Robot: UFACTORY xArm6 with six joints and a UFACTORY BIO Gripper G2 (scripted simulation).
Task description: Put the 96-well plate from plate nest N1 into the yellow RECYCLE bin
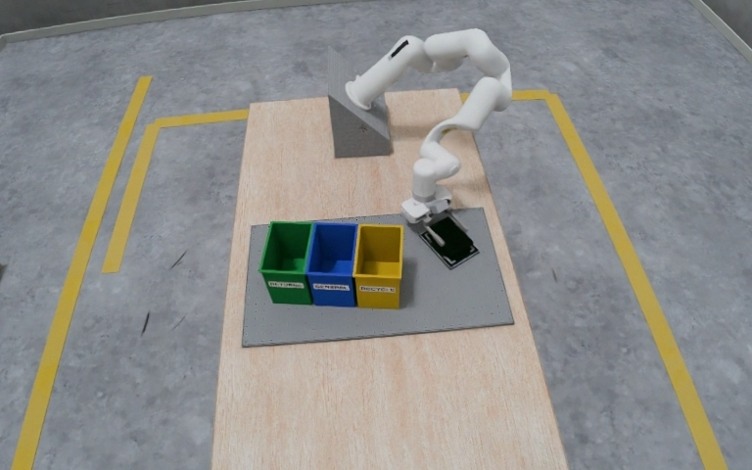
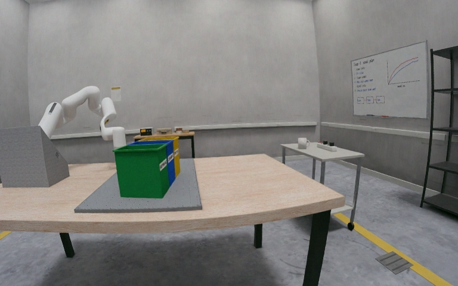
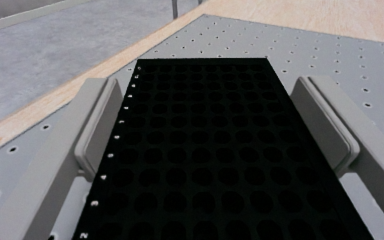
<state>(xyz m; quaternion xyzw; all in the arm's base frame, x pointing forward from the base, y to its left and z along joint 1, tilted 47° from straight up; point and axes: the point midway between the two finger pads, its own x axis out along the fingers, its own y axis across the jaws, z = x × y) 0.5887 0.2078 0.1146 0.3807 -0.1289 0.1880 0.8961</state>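
My hand is 5 cm above the black plate nest N1. Round my hand: blue bin (37 cm to the right, 9 cm ahead, 3 cm above); then black 96-well plate (1 cm below); then yellow recycle bin (24 cm to the right, 12 cm ahead, 3 cm above).
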